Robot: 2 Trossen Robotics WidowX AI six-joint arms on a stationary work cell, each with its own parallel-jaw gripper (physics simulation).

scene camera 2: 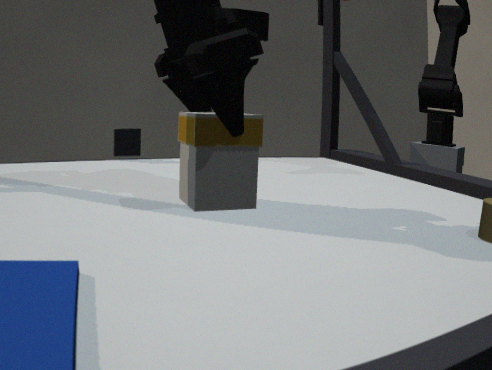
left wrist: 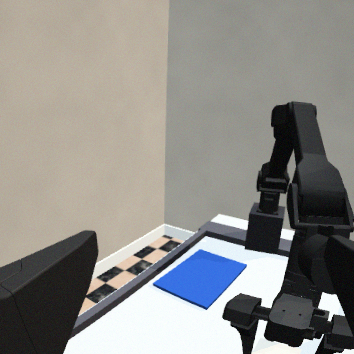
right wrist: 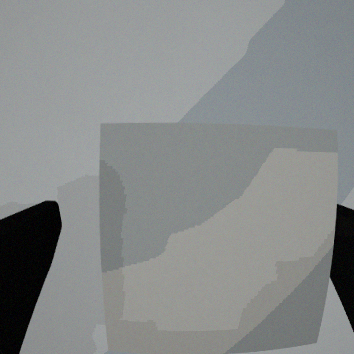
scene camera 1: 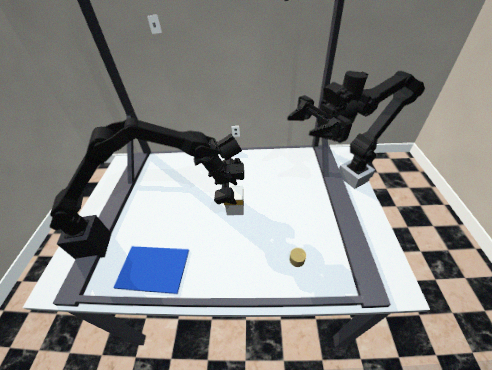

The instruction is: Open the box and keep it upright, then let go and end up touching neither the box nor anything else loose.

Labels:
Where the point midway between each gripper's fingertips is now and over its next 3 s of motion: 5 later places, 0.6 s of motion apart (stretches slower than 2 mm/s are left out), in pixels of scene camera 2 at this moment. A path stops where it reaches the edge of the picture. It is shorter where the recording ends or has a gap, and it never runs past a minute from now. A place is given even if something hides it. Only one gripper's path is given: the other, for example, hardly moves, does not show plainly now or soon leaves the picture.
My right gripper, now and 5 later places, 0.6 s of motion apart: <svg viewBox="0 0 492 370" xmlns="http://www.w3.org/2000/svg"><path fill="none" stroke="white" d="M222 130L220 135L225 142L224 133L226 134L222 138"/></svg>

